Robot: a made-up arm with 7 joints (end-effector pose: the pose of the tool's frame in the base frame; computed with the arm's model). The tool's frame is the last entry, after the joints. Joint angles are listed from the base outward.
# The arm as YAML. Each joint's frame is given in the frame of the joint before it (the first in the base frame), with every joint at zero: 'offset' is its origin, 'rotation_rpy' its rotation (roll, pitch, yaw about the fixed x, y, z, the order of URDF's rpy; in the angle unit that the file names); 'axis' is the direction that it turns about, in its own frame. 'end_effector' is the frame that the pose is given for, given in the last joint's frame.
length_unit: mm
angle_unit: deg
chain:
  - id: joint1
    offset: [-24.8, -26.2, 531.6]
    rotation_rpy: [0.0, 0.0, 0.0]
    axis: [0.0, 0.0, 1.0]
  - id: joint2
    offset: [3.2, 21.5, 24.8]
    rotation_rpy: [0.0, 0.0, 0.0]
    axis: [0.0, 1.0, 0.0]
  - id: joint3
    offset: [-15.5, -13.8, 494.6]
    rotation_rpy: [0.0, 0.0, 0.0]
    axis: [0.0, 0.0, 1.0]
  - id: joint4
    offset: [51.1, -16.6, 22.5]
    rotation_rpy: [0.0, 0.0, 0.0]
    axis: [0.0, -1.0, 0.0]
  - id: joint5
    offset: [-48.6, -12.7, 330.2]
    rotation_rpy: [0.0, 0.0, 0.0]
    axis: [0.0, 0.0, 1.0]
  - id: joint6
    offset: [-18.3, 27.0, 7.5]
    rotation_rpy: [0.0, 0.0, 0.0]
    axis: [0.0, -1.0, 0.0]
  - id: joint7
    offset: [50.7, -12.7, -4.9]
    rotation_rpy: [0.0, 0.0, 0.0]
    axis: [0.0, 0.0, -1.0]
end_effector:
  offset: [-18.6, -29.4, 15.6]
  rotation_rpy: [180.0, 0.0, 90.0]
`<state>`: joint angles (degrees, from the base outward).
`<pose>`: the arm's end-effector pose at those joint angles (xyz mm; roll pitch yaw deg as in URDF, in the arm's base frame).
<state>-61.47 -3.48 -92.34 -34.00 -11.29 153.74 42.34</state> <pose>-206.6 -26.0 1395.6 53.92 -33.24 -49.75</pose>
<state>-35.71 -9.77 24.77 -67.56 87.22 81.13 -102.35</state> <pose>270.1 -61.9 1337.3 104.81 41.67 -175.04</pose>
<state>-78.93 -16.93 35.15 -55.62 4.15 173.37 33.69</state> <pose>110.8 5.9 1363.5 46.38 -18.31 70.83</pose>
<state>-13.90 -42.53 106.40 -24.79 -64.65 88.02 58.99</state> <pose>-591.8 276.1 1146.6 68.72 -8.52 120.52</pose>
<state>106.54 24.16 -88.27 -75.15 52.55 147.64 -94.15</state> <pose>283.3 269.9 1250.6 125.04 61.44 160.94</pose>
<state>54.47 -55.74 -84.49 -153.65 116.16 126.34 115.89</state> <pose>62.0 -369.4 618.7 46.87 50.95 74.09</pose>
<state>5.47 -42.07 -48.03 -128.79 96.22 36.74 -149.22</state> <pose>-20.5 -319.7 982.2 8.19 63.30 126.37</pose>
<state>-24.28 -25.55 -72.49 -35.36 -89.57 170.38 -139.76</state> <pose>-315.9 -101.1 1340.1 -43.06 2.07 128.56</pose>
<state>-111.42 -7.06 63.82 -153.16 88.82 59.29 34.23</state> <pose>135.8 -213.5 790.8 -70.34 2.44 -30.22</pose>
